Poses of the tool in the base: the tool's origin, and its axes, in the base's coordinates. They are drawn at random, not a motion.
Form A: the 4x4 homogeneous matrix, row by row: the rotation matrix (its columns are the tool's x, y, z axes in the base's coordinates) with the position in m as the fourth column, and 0 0 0 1 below. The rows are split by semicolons.
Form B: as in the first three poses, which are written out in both.
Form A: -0.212, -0.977, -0.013, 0.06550; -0.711, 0.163, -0.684, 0.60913; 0.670, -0.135, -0.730, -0.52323; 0, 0, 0, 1
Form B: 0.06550, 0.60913, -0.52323; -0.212, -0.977, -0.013; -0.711, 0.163, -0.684; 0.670, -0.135, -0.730
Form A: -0.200, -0.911, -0.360, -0.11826; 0.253, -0.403, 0.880, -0.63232; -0.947, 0.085, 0.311, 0.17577; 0, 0, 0, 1
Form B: -0.11826, -0.63232, 0.17577; -0.200, -0.911, -0.360; 0.253, -0.403, 0.880; -0.947, 0.085, 0.311
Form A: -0.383, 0.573, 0.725, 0.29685; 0.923, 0.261, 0.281, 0.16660; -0.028, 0.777, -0.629, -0.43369; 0, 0, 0, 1
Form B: 0.29685, 0.16660, -0.43369; -0.383, 0.573, 0.725; 0.923, 0.261, 0.281; -0.028, 0.777, -0.629
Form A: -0.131, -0.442, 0.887, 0.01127; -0.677, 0.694, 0.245, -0.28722; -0.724, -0.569, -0.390, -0.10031; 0, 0, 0, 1
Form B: 0.01127, -0.28722, -0.10031; -0.131, -0.442, 0.887; -0.677, 0.694, 0.245; -0.724, -0.569, -0.390
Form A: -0.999, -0.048, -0.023, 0.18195; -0.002, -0.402, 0.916, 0.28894; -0.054, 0.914, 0.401, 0.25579; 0, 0, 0, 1
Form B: 0.18195, 0.28894, 0.25579; -0.999, -0.048, -0.023; -0.002, -0.402, 0.916; -0.054, 0.914, 0.401
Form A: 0.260, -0.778, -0.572, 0.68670; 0.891, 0.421, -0.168, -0.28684; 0.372, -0.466, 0.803, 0.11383; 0, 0, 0, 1
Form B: 0.68670, -0.28684, 0.11383; 0.260, -0.778, -0.572; 0.891, 0.421, -0.168; 0.372, -0.466, 0.803
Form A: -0.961, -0.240, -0.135, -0.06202; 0.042, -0.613, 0.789, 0.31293; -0.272, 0.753, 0.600, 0.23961; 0, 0, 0, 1
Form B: -0.06202, 0.31293, 0.23961; -0.961, -0.240, -0.135; 0.042, -0.613, 0.789; -0.272, 0.753, 0.600
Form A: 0.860, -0.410, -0.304, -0.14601; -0.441, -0.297, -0.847, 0.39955; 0.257, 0.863, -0.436, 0.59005; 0, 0, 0, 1
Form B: -0.14601, 0.39955, 0.59005; 0.860, -0.410, -0.304; -0.441, -0.297, -0.847; 0.257, 0.863, -0.436
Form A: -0.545, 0.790, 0.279, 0.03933; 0.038, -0.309, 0.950, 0.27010; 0.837, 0.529, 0.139, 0.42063; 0, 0, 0, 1
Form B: 0.03933, 0.27010, 0.42063; -0.545, 0.790, 0.279; 0.038, -0.309, 0.950; 0.837, 0.529, 0.139
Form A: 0.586, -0.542, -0.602, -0.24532; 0.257, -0.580, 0.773, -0.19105; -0.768, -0.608, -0.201, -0.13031; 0, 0, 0, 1
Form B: -0.24532, -0.19105, -0.13031; 0.586, -0.542, -0.602; 0.257, -0.580, 0.773; -0.768, -0.608, -0.201
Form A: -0.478, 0.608, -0.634, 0.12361; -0.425, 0.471, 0.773, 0.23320; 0.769, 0.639, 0.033, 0.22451; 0, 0, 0, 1
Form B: 0.12361, 0.23320, 0.22451; -0.478, 0.608, -0.634; -0.425, 0.471, 0.773; 0.769, 0.639, 0.033
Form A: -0.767, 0.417, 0.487, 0.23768; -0.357, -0.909, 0.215, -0.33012; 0.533, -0.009, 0.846, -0.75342; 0, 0, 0, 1
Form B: 0.23768, -0.33012, -0.75342; -0.767, 0.417, 0.487; -0.357, -0.909, 0.215; 0.533, -0.009, 0.846
